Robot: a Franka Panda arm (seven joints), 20 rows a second.
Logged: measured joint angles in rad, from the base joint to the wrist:
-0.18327, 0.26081, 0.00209, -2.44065, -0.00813, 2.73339, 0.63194
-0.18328, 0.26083, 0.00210, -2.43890, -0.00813, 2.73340, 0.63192
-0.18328, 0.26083, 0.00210, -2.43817, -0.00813, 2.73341, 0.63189
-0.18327, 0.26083, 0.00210, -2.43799, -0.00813, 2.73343, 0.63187
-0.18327, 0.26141, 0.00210, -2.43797, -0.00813, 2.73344, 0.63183
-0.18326, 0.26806, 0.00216, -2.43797, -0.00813, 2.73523, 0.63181
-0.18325, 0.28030, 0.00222, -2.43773, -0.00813, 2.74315, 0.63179
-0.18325, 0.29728, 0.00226, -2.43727, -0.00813, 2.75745, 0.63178
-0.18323, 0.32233, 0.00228, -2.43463, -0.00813, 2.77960, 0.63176
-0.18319, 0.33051, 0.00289, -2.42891, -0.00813, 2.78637, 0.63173
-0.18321, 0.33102, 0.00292, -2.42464, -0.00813, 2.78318, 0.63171
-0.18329, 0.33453, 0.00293, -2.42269, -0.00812, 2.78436, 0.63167
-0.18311, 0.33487, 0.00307, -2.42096, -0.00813, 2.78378, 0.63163
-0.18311, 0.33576, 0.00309, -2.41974, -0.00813, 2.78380, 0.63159
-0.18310, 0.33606, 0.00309, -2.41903, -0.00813, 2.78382, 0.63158
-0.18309, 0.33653, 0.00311, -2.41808, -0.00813, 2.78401, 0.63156
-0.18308, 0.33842, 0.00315, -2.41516, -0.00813, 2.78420, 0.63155
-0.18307, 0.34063, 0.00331, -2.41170, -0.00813, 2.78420, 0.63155
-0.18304, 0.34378, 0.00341, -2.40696, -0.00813, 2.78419, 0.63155
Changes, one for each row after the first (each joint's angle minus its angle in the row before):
-0.00001, 0.00002, 0.00001, 0.00175, 0.00000, 0.00001, -0.00002
0.00000, 0.00000, 0.00000, 0.00073, 0.00000, 0.00001, -0.00003
0.00001, 0.00000, 0.00000, 0.00018, 0.00000, 0.00002, -0.00002
0.00000, 0.00058, 0.00000, 0.00002, 0.00000, 0.00001, -0.00004
0.00001, 0.00665, 0.00006, 0.00000, 0.00000, 0.00179, -0.00002
0.00001, 0.01224, 0.00006, 0.00024, 0.00000, 0.00792, -0.00002
0.00000, 0.01698, 0.00004, 0.00046, 0.00000, 0.01430, -0.00001
0.00002, 0.02505, 0.00002, 0.00264, 0.00000, 0.02215, -0.00002
0.00004, 0.00818, 0.00061, 0.00572, 0.00000, 0.00677, -0.00003
-0.00002, 0.00051, 0.00003, 0.00427, 0.00000, -0.00319, -0.00002
-0.00008, 0.00351, 0.00001, 0.00195, 0.00001, 0.00118, -0.00004
0.00018, 0.00034, 0.00014, 0.00173, -0.00001, -0.00058, -0.00004
0.00000, 0.00089, 0.00002, 0.00122, 0.00000, 0.00002, -0.00004
0.00001, 0.00030, 0.00000, 0.00071, 0.00000, 0.00002, -0.00001
0.00001, 0.00047, 0.00002, 0.00095, 0.00000, 0.00019, -0.00002
0.00001, 0.00189, 0.00004, 0.00292, 0.00000, 0.00019, -0.00001
0.00001, 0.00221, 0.00016, 0.00346, 0.00000, 0.00000, 0.00000
0.00003, 0.00315, 0.00010, 0.00474, 0.00000, -0.00001, 0.00000

